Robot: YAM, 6 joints.
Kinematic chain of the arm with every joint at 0, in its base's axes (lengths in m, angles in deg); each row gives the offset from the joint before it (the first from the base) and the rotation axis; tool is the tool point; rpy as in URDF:
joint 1: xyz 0 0 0.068 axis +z
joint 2: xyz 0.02 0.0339 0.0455 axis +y
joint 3: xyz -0.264 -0.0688 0 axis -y
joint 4: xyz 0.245 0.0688 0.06 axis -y
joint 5: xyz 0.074 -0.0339 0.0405 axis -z
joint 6: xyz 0.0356 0 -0.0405 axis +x
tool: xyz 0 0 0 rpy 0 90 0
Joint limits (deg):
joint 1: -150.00..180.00
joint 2: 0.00..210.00
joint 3: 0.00..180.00
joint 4: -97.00..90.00
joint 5: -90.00..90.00
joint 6: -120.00..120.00
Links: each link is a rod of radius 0.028 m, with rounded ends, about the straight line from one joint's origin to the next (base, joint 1, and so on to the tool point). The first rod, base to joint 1, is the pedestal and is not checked.
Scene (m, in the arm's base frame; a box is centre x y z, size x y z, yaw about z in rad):
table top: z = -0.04
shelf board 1: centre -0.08 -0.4 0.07 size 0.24 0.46 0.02 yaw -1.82
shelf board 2: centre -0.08 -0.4 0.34 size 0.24 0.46 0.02 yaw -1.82
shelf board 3: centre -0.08 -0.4 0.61 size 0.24 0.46 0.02 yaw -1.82
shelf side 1: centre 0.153 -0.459 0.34 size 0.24 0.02 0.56 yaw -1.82
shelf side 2: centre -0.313 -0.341 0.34 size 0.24 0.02 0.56 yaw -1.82
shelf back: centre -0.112 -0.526 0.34 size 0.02 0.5 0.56 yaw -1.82
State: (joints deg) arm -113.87 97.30 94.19 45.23 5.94 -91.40
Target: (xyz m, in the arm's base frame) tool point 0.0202 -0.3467 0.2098
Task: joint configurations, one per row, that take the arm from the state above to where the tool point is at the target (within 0.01 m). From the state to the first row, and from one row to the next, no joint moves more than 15 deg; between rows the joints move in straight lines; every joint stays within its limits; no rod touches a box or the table.
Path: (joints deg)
1: -110.41 84.87 88.78 33.49 7.50 -79.70
2: -106.95 72.45 83.37 21.75 9.05 -67.99
3: -103.49 60.02 77.95 10.01 10.61 -56.29
4: -100.03 47.60 72.54 -1.72 12.16 -44.58
5: -96.57 35.17 67.13 -13.46 13.72 -32.88
6: -91.31 41.48 54.96 -1.47 10.80 -47.51
7: -86.04 47.78 42.80 10.52 7.88 -62.14
8: -80.77 54.09 30.63 22.51 4.96 -76.77
9: -75.50 60.39 18.46 34.50 2.04 -91.40
10: -79.10 71.16 27.16 34.68 2.52 -91.40
11: -82.71 81.94 35.85 34.85 3.01 -91.40
12: -86.31 92.71 44.55 35.03 3.49 -91.40

